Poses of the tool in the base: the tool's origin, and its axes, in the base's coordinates. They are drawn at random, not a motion.
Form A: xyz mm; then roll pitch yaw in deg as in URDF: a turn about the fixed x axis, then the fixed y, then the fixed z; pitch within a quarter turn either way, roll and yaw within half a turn.
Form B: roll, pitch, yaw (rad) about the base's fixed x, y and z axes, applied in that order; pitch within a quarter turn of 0, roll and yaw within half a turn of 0; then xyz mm. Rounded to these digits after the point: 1 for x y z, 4 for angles.
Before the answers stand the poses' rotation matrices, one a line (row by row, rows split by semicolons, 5 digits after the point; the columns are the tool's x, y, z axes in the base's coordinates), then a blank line. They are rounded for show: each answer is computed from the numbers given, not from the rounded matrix.
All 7 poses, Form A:
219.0 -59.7 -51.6 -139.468 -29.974 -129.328
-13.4 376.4 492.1 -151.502 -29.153 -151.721
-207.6 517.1 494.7 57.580 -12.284 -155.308
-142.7 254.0 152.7 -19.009 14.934 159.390
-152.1 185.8 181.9 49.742 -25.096 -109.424
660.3 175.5 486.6 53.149 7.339 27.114
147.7 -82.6 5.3 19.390 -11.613 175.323
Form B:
-0.54900 -0.79369 0.26204; -0.67007 0.23053 -0.70559; 0.49961 -0.56295 -0.65839
-0.76909 -0.62105 -0.15098; -0.41375 0.66383 -0.62301; 0.48714 -0.41669 -0.76750
-0.88776 0.38714 -0.24900; -0.40818 -0.41208 0.81461; 0.21276 0.82481 0.52385
-0.90438 -0.25424 -0.34271; 0.34012 -0.91450 -0.21910; -0.25771 -0.31472 0.91353
-0.30116 0.71709 -0.62856; -0.85405 0.09035 0.51228; 0.42414 0.69110 0.58523
0.88281 -0.18235 0.43289; 0.45203 0.58041 -0.67734; -0.12774 0.79364 0.59482
-0.97627 -0.01031 0.21632; 0.07987 -0.94559 0.31541; 0.20130 0.32520 0.92397

-2.4342 -0.5231 -2.2572 219.0 -59.7 -51.6
-2.6442 -0.5088 -2.6480 -13.4 376.4 492.1
1.0050 -0.2144 -2.7106 -207.6 517.1 494.7
-0.3318 0.2606 2.7819 -142.7 254.0 152.7
0.8682 -0.4380 -1.9098 -152.1 185.8 181.9
0.9276 0.1281 0.4732 660.3 175.5 486.6
0.3384 -0.2027 3.0600 147.7 -82.6 5.3

